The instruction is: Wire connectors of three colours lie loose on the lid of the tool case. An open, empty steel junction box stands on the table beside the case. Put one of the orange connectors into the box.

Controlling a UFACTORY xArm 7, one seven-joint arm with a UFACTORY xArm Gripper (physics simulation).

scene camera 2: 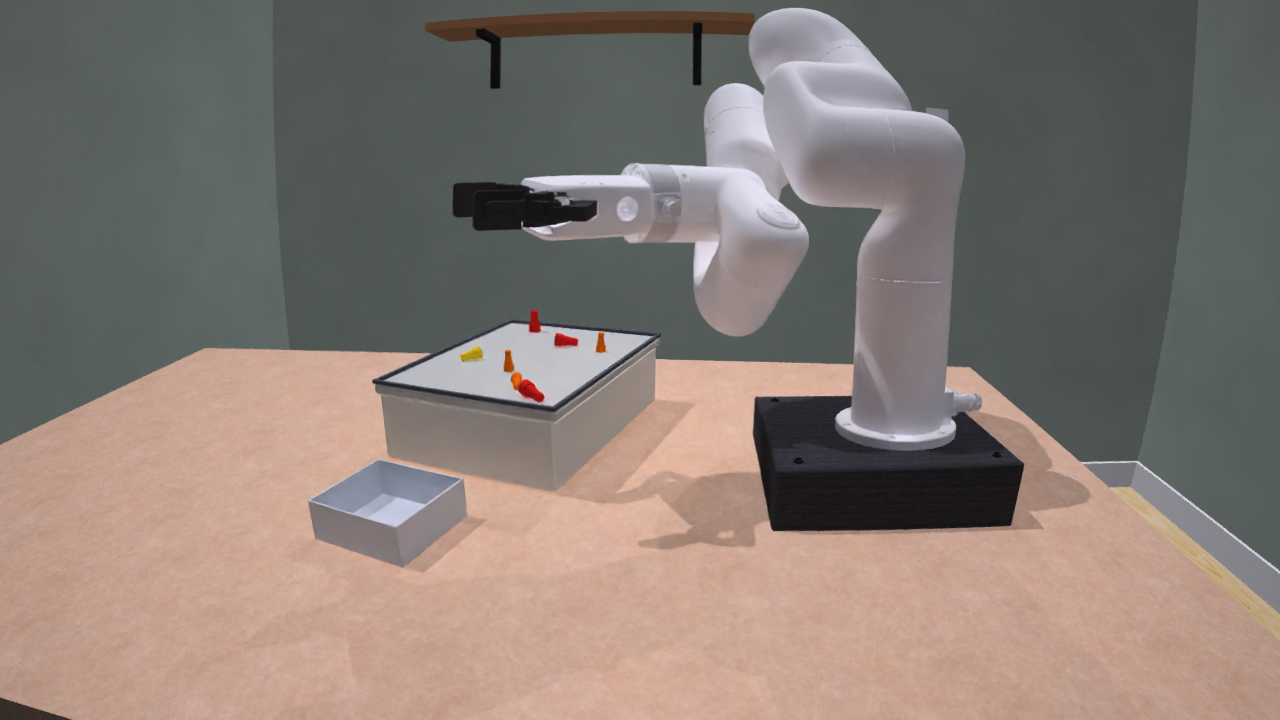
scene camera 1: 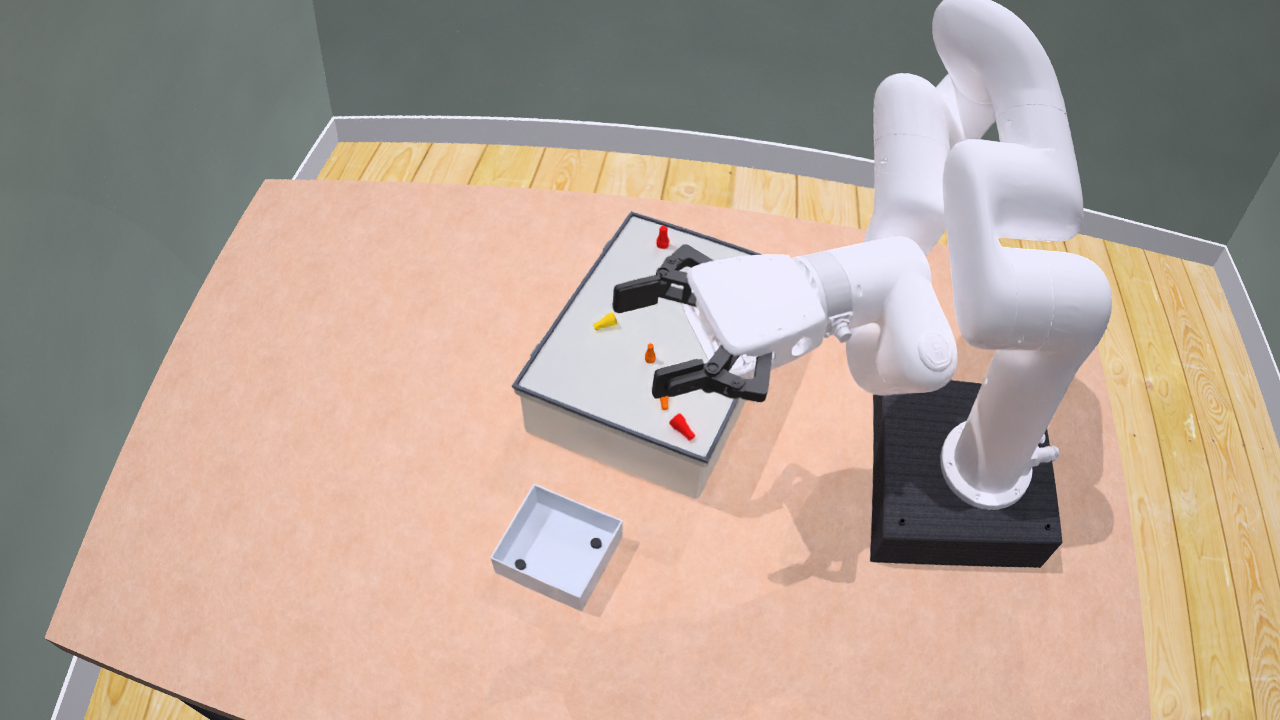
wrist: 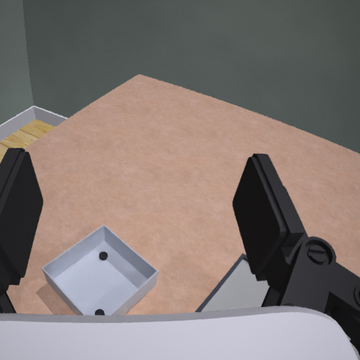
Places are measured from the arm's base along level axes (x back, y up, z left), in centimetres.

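Where they show: gripper, fingertip midpoint: (scene camera 2: 462,205) (scene camera 1: 633,341); arm's base, link origin: (scene camera 2: 895,429) (scene camera 1: 986,465).
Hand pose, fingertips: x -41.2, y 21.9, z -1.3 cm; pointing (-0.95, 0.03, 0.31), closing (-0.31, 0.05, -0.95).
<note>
Each offset is from my fingertips to the top centre of the thing. "spot": to the spot under its first point.
My gripper (scene camera 1: 637,342) (scene camera 2: 467,205) (wrist: 139,176) is open and empty, held roughly level high above the tool case {dx +4.2, dy -18.6, dz -18.4 cm} (scene camera 1: 617,447) (scene camera 2: 469,438) (wrist: 235,290). On the lid, one orange connector {dx +2.7, dy -16.7, dz -13.2 cm} (scene camera 1: 650,353) (scene camera 2: 508,361) stands upright near the middle. A second orange connector {dx +3.8, dy -17.7, dz -7.6 cm} (scene camera 1: 664,402) (scene camera 2: 516,380) lies close to a red one, partly hidden by a finger in scene camera 1. A third orange connector {dx +13.2, dy -16.7, dz -20.0 cm} (scene camera 2: 600,342) stands near the lid's right edge in scene camera 2; the gripper hides it in scene camera 1. The junction box {dx -7.7, dy -23.8, dz +6.0 cm} (scene camera 1: 554,546) (scene camera 2: 362,534) (wrist: 95,280) is open and empty.
Red connectors lie at the near corner {spot: dx +5.4, dy -17.9, dz -3.6 cm} (scene camera 1: 682,427) (scene camera 2: 531,391) and farther back {spot: dx +9.1, dy -18.1, dz -22.4 cm} (scene camera 2: 565,340); another red connector {dx +5.2, dy -16.2, dz -30.7 cm} (scene camera 1: 662,238) (scene camera 2: 534,322) stands at the back. A yellow connector {dx -2.0, dy -17.4, dz -18.0 cm} (scene camera 1: 605,321) (scene camera 2: 471,354) lies on the left. The black robot base (scene camera 1: 966,541) (scene camera 2: 890,497) is at the right.
</note>
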